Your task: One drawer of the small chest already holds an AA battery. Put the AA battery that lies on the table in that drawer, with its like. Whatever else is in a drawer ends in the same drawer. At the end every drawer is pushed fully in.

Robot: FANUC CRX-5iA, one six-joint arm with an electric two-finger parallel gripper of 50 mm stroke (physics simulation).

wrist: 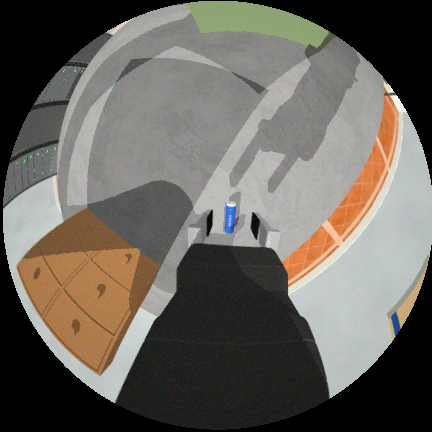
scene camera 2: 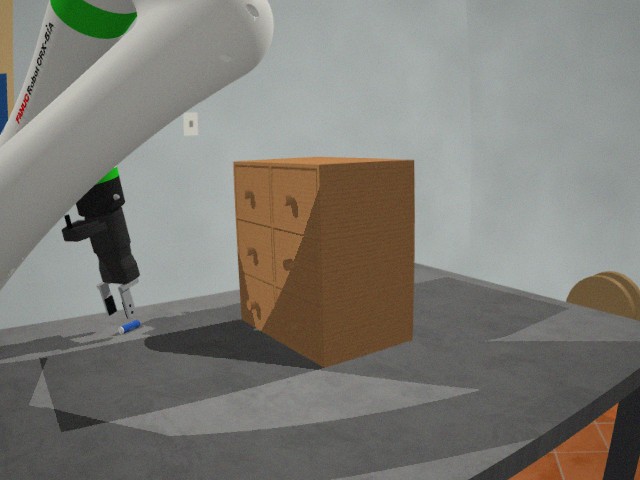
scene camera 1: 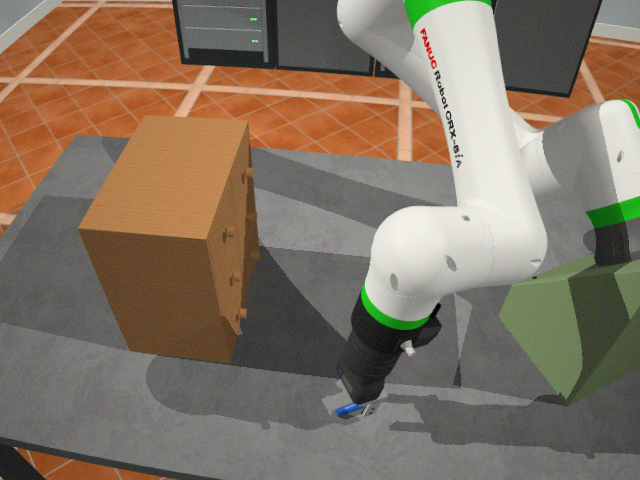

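The blue AA battery [scene camera 1: 347, 410] [scene camera 2: 130, 326] [wrist: 230, 218] with a pale end lies on its side on the grey table. My gripper [scene camera 2: 119, 313] [wrist: 231, 218] is open and empty, pointing down above the battery. In the wrist view the battery shows between the two fingers, roughly parallel to their pads; in scene camera 2 the fingertips are a little above it. The small wooden chest [scene camera 1: 166, 175] [scene camera 2: 366, 248] [wrist: 70, 295] has drawers in two columns and three rows, with knobs. The drawers that I can make out look pushed in; their contents are hidden. Part of the front is in shadow.
The chest stands left of the gripper in scene camera 1, its drawer fronts facing right. A green angular block [scene camera 1: 542, 330] [wrist: 260, 22] stands at the right of the table [scene camera 1: 170, 444] [scene camera 2: 206, 408]. Dark equipment cabinets [scene camera 1: 323, 38] stand behind the table.
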